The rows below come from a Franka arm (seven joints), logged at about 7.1 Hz.
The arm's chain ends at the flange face. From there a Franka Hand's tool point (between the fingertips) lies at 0.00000 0.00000 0.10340 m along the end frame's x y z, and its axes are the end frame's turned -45 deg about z.
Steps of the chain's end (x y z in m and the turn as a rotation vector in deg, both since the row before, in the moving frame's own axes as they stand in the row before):
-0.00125 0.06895 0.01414 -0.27 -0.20 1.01
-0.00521 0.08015 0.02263 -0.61 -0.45 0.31
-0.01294 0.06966 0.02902 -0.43 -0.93 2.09
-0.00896 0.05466 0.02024 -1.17 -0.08 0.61
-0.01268 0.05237 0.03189 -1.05 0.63 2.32
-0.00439 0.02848 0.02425 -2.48 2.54 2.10
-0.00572 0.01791 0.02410 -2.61 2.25 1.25
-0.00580 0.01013 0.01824 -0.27 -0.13 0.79
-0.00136 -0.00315 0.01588 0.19 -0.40 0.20
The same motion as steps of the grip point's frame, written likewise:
-0.05024 0.04796 0.01414 -0.05 -0.33 1.01
-0.06171 0.05319 0.02262 -0.11 -0.75 0.31
-0.06013 0.03944 0.02900 0.35 -0.96 2.09
-0.04659 0.03370 0.02022 -0.77 -0.88 0.61
-0.04658 0.03020 0.03187 -1.19 -0.30 2.32
-0.02328 0.02344 0.02405 -3.55 0.04 2.10
-0.01724 0.01481 0.02391 -3.44 -0.25 1.25
-0.01178 0.00324 0.01824 -0.10 -0.28 0.79
0.00100 -0.00394 0.01588 0.42 -0.15 0.20

